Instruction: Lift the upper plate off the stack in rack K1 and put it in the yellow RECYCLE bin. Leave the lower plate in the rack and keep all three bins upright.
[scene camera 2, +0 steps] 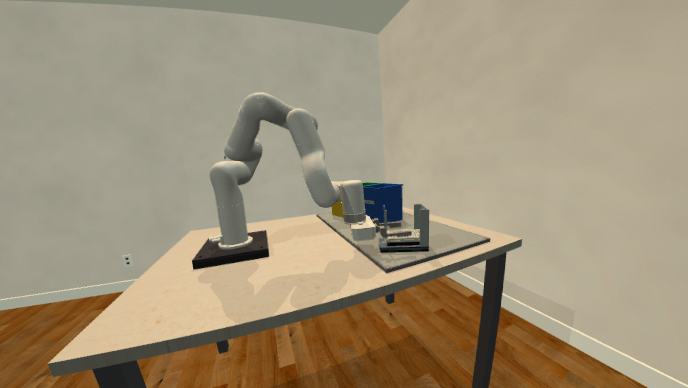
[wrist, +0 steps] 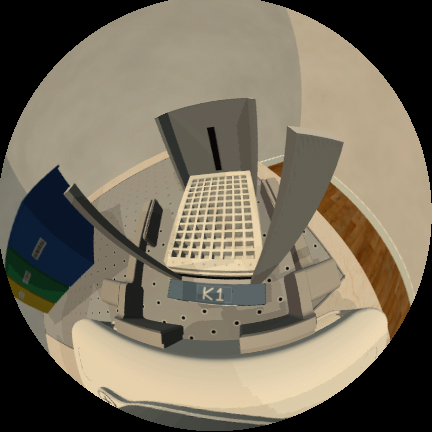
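Scene camera 2 shows me a blue bin, and the wrist view shows me the blue bin too. On the blue bin, [scene camera 2: 378, 204] and [wrist: 50, 233] are the same spot.
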